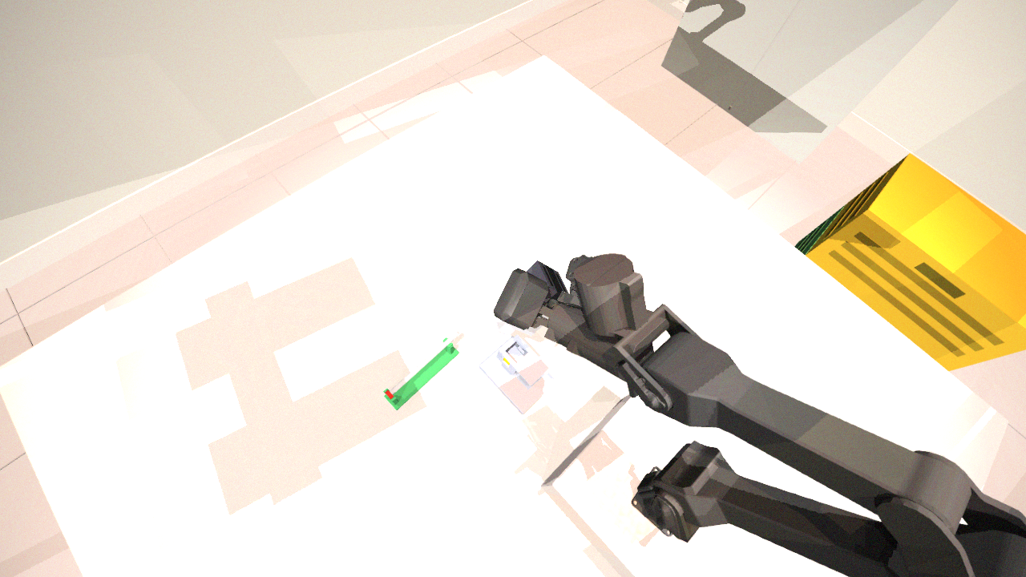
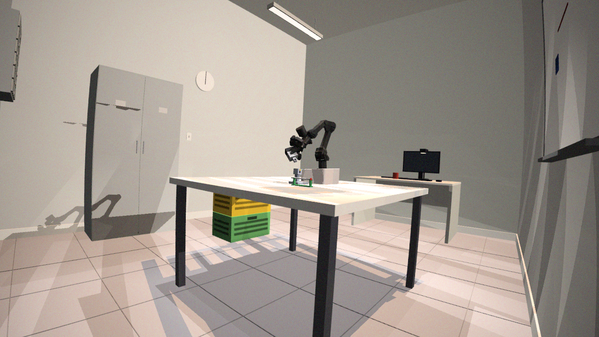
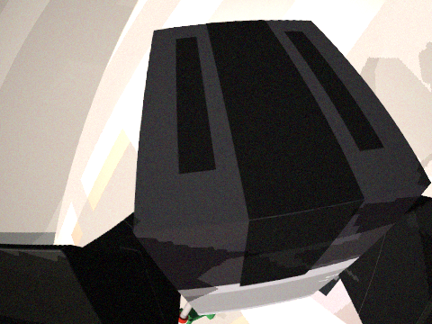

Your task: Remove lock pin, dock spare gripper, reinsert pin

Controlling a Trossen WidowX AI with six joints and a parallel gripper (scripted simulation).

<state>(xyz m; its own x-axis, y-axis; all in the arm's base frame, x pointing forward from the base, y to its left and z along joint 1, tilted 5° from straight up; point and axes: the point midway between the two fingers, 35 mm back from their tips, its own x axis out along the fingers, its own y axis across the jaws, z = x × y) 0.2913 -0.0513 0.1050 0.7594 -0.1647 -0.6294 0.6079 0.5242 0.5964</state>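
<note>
My gripper tip is now 70 mm short of the pin cradle, 150 mm to the right of it and 160 mm above it. Round my gripper tip: socket: 40 mm behind, 40 mm to the left, 130 mm below; then spare gripper: 10 mm behind, 10 mm to the left, 10 mm above.
</note>
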